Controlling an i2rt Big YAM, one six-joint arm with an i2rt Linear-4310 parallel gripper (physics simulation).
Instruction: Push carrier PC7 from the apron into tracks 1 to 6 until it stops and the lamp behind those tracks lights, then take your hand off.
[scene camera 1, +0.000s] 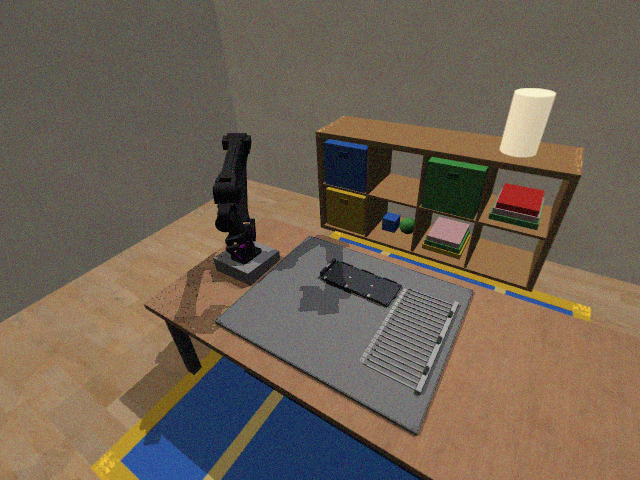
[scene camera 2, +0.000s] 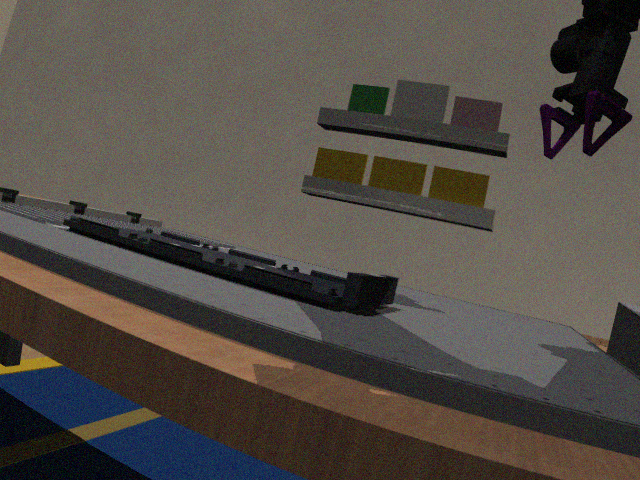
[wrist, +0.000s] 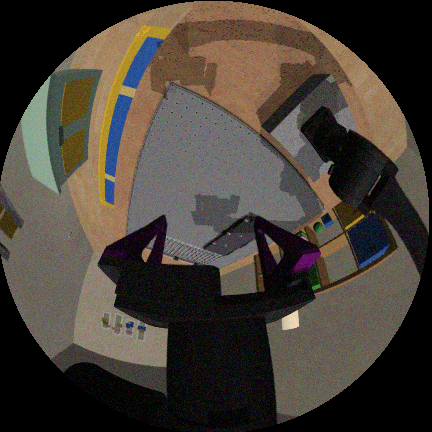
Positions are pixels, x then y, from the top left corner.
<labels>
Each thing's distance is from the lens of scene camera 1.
my gripper (scene camera 1: 247, 254): 1.29 m
carrier PC7 (scene camera 1: 381, 290): 1.43 m
</labels>
